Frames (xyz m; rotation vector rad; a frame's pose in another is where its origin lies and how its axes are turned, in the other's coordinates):
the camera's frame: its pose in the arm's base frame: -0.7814 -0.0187 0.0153 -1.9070 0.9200 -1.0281
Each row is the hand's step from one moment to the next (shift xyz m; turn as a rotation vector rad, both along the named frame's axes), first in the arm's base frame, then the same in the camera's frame.
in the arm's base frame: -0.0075 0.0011 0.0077 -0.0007 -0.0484 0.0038
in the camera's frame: -0.0015 -0.0054 -0.0092 0.0421 0.0184 -0.0158
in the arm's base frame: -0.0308 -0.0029 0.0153 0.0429 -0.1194 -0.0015
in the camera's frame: -0.0053 -0.0049 -0.0338 0.1187 0.0445 0.0045
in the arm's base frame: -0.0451 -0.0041 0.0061 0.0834 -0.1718 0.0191
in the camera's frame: -0.0132 0.0069 -0.0432 0.1867 0.0407 0.0175
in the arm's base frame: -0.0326 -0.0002 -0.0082 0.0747 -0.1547 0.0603
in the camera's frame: -0.0160 0.0147 -0.0256 0.1821 -0.0006 -0.0009
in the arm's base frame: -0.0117 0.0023 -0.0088 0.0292 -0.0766 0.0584
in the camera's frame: -0.0097 0.0093 -0.0063 0.0962 -0.0232 -0.0182
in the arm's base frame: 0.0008 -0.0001 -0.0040 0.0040 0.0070 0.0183
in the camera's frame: -0.0009 0.0033 0.0022 0.0017 -0.0199 -0.0014
